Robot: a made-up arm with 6 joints.
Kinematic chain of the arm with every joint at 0, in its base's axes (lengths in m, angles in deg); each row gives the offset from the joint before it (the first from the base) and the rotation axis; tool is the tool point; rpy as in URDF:
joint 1: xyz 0 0 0.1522 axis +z
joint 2: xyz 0 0 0 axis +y
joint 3: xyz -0.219 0 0.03 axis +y
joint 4: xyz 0.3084 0 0.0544 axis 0.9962 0 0.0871
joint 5: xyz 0 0 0 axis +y
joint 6: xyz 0.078 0 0.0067 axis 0.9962 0 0.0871
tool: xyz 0 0 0 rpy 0 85 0
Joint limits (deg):
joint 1: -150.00..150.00
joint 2: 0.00..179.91
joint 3: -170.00..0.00
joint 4: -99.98..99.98
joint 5: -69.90..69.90
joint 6: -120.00..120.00
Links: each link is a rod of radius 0.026 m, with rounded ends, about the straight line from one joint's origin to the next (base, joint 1, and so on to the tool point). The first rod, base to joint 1, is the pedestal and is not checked.
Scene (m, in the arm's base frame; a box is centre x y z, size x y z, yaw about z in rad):
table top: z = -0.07
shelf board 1: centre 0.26 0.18 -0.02 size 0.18 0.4 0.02 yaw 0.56
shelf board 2: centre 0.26 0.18 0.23 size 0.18 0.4 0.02 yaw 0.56
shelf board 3: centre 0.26 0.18 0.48 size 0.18 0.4 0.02 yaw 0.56
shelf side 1: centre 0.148 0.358 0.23 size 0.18 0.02 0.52 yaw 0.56
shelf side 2: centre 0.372 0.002 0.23 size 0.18 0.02 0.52 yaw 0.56
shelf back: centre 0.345 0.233 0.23 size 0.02 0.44 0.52 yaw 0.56
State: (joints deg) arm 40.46 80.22 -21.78 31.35 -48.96 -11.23
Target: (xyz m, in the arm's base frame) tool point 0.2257 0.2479 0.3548
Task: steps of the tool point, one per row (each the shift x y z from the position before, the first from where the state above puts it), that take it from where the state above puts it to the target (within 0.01 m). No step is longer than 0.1 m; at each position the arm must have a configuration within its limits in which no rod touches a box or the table.
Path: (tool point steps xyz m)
1: -0.0477 0.0350 0.0153
2: -0.0523 0.0217 0.0120
3: -0.0531 0.0088 0.0086
4: -0.0512 -0.0030 0.0057
5: -0.0470 -0.0131 0.0030
6: 0.0290 0.0041 0.0481
7: 0.0260 -0.0099 0.0484
8: 0.0191 -0.0222 0.0458
9: 0.0092 -0.0312 0.0405
10: 0.0298 0.0295 0.0136
11: 0.0382 0.0294 0.0052
12: 0.0463 0.0262 -0.0043
13: 0.0531 0.0199 -0.0145

